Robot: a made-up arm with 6 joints. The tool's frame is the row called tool. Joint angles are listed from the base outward. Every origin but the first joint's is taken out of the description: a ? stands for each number. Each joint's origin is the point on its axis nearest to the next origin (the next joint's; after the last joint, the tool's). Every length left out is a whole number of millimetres.
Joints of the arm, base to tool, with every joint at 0 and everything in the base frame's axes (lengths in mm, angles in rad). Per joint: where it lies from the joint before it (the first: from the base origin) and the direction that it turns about. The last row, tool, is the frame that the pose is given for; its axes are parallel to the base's.
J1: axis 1 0 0 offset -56 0 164
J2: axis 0 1 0 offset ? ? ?
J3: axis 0 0 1 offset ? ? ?
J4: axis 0 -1 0 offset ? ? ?
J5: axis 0 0 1 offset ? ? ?
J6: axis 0 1 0 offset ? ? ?
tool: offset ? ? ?
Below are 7 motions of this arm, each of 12 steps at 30 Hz.
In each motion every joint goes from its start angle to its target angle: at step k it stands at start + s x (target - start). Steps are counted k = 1, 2, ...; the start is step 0. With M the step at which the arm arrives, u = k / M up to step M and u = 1 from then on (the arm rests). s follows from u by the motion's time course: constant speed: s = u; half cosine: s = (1 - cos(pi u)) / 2; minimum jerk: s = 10 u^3 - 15 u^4 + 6 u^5.
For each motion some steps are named. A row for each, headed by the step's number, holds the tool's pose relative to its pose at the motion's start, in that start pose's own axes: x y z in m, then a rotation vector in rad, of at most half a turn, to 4 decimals.
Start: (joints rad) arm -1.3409 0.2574 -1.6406 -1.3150 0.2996 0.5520
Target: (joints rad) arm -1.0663 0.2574 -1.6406 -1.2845 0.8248 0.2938
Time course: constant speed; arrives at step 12
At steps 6, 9, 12:
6: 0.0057 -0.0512 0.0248 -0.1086 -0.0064 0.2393
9: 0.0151 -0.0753 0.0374 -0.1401 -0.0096 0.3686
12: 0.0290 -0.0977 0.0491 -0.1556 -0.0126 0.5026

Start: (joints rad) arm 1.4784 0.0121 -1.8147 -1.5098 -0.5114 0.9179
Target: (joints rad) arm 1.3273 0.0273 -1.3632 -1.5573 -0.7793 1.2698
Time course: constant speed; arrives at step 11
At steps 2, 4, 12:
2: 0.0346 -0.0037 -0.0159 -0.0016 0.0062 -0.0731
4: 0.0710 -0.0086 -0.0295 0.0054 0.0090 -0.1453
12: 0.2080 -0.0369 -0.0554 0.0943 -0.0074 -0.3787

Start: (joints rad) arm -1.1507 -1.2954 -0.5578 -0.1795 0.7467 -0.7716
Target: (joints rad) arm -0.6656 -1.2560 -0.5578 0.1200 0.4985 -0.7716
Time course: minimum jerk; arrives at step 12
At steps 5, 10, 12:
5: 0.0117 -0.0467 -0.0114 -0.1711 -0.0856 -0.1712
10: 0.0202 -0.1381 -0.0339 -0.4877 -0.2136 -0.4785
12: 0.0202 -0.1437 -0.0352 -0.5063 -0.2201 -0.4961

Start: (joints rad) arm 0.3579 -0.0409 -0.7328 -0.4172 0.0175 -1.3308
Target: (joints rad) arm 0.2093 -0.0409 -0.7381 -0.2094 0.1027 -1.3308
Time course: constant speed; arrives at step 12
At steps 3, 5, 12:
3: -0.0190 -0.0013 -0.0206 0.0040 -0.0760 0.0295
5: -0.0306 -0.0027 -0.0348 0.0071 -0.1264 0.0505
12: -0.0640 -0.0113 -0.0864 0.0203 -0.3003 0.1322

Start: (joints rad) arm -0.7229 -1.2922 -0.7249 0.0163 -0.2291 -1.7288
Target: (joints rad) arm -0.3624 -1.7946 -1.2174 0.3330 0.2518 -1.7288
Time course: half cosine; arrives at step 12
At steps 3, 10, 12:
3: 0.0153 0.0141 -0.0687 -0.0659 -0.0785 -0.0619
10: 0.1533 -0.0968 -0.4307 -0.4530 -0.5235 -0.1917
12: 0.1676 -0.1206 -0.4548 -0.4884 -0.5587 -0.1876

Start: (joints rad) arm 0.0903 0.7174 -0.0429 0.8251 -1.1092 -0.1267
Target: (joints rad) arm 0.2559 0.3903 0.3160 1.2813 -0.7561 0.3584
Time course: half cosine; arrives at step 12
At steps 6, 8, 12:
6: 0.0665 -0.0665 0.0852 0.4543 0.2190 0.2591
8: 0.1064 -0.0963 0.1090 0.6614 0.2873 0.4100
12: 0.1489 -0.1205 0.1243 0.8523 0.3233 0.5707

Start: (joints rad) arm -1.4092 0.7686 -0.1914 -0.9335 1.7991 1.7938
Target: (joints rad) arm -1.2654 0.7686 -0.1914 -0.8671 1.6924 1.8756
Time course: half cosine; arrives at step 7
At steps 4, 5, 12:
4: 0.0005 0.0236 0.0135 -0.0142 0.0658 -0.0304
5: 0.0008 0.0314 0.0175 -0.0186 0.0862 -0.0408
12: 0.0011 0.0389 0.0210 -0.0225 0.1049 -0.0509

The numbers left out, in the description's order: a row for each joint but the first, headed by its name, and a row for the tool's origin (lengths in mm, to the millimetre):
J2: 0 -64 60
J3: 380 0 178
J4: -100 356 0
J5: 17 0 -120
J6: -142 -95 0
tool: -97 0 51

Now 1 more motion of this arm.
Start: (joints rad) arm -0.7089 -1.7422 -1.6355 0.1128 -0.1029 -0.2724
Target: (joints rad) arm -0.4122 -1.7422 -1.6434 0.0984 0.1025 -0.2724
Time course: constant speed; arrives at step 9
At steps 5, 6, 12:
5: 0.1141 0.0218 -0.0488 -0.0287 -0.0208 -0.0459
6: 0.1372 0.0237 -0.0582 -0.0345 -0.0247 -0.0551
12: 0.2068 0.0243 -0.0852 -0.0522 -0.0361 -0.0826

